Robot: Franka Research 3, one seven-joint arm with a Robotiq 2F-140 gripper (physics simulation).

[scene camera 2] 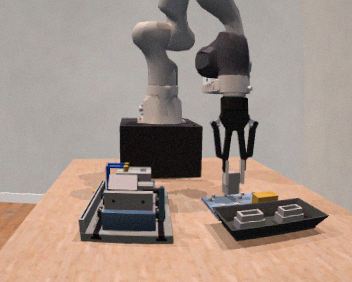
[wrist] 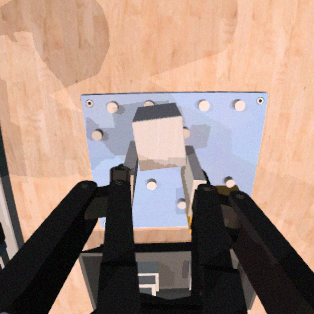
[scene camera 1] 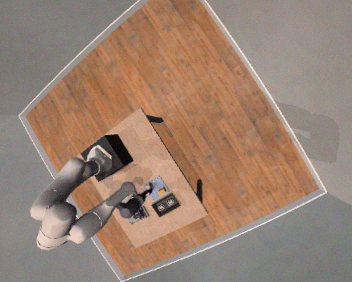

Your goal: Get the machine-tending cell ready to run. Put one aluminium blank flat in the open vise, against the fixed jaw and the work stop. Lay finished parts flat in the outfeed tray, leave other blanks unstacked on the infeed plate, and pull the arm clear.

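Note:
My gripper [scene camera 1: 149,190] [scene camera 2: 235,172] [wrist: 159,157] points down and is shut on a grey aluminium blank [scene camera 2: 231,183] [wrist: 160,137], which hangs on end between the fingertips, low over the blue infeed plate [scene camera 2: 220,201] [wrist: 230,155]. Whether it touches the plate is unclear. The plate has several pale round studs. The vise [scene camera 2: 129,220] stands at the left in scene camera 2; a pale tilted block [scene camera 2: 123,181] shows behind its front jaw plate, its seating unclear. The dark outfeed tray [scene camera 2: 280,229] [wrist: 90,280] holds two finished parts [scene camera 2: 249,216] [scene camera 2: 289,212], each with a raised rectangular rim.
A yellow block [scene camera 1: 161,191] [scene camera 2: 265,197] is at the infeed plate, close behind the tray. The black robot pedestal [scene camera 1: 119,150] [scene camera 2: 161,150] stands at the back of the wooden table [scene camera 1: 142,132] [scene camera 2: 200,260]. A blue bracket [scene camera 2: 107,175] rises behind the vise.

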